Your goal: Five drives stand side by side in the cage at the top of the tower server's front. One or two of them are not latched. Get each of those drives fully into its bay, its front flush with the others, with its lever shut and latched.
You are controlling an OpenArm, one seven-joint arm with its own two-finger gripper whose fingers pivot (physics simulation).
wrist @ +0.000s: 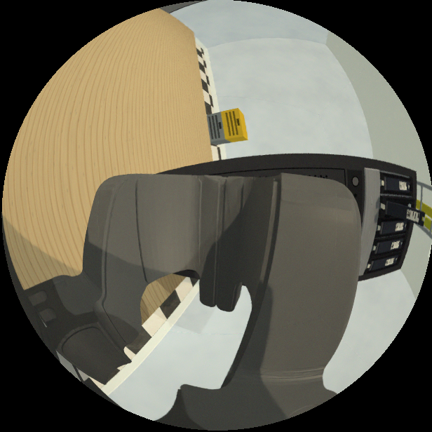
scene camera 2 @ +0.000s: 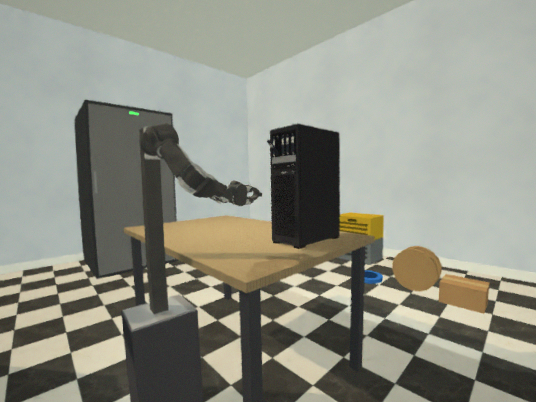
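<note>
The black tower server [scene camera 2: 318, 185] [wrist: 354, 200] stands upright on the table. Its cage of five drives is at the top of its front. In the wrist view one drive [wrist: 400, 210], second from the top of the picture, sticks out past the others, with its lever [wrist: 416, 215] swung outward. The other drives, such as the one at the picture's top [wrist: 396, 185] and the lowest one [wrist: 384, 263], look level with each other. My gripper [scene camera 2: 260, 194] [wrist: 228, 245] is shut and empty, in front of the server's mesh front and lower than the cage, apart from it in the scene view.
The wooden table [scene camera 2: 215, 245] [wrist: 100, 125] bears the server. Behind it are a yellow and grey cabinet [scene camera 2: 367, 226] [wrist: 234, 125], a blue ring [scene camera 2: 372, 280], a round wooden piece [scene camera 2: 416, 268] and a wooden block [scene camera 2: 463, 293] on the floor. A tall grey cabinet [scene camera 2: 120, 190] stands at the left.
</note>
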